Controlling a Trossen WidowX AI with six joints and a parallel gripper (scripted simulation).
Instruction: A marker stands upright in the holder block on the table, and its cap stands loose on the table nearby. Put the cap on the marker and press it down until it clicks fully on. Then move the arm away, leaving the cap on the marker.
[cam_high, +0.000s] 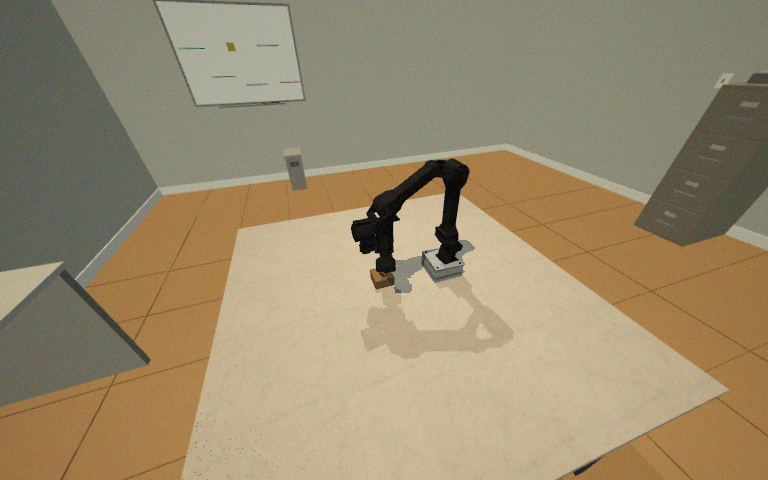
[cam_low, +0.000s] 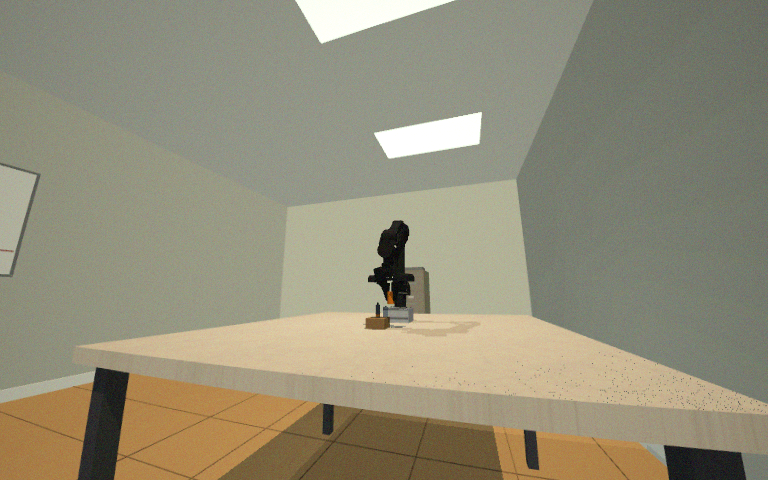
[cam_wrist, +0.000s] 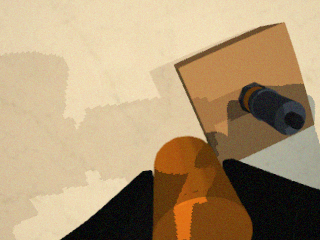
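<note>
Right now the brown holder block is 90 mm below my gripper tip, 50 mm to the right of it and 10 mm behind it. Also, from my gripper tip: orange cap: 10 mm above.
</note>
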